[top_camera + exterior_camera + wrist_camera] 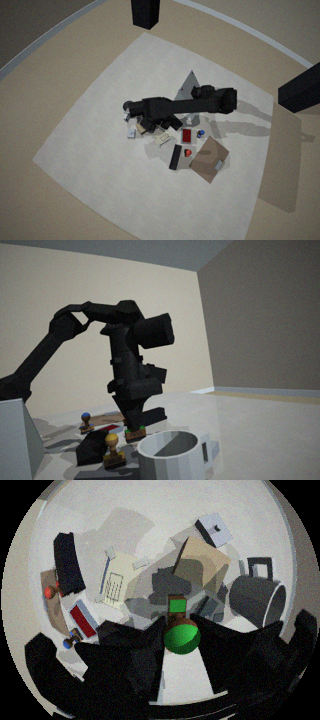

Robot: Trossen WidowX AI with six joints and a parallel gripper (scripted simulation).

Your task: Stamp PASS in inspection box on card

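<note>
Right now the red ink pad is 30 mm behind my gripper tip, 210 mm to the left of it and 60 mm below it. Round my gripper tip: small brown box (50 mm ahead, 40 mm to the right, 40 mm below); then green-knobbed stamp (right at my gripper tip); then yellow-knobbed stamp (50 mm behind, 10 mm to the left, 40 mm below).
</note>
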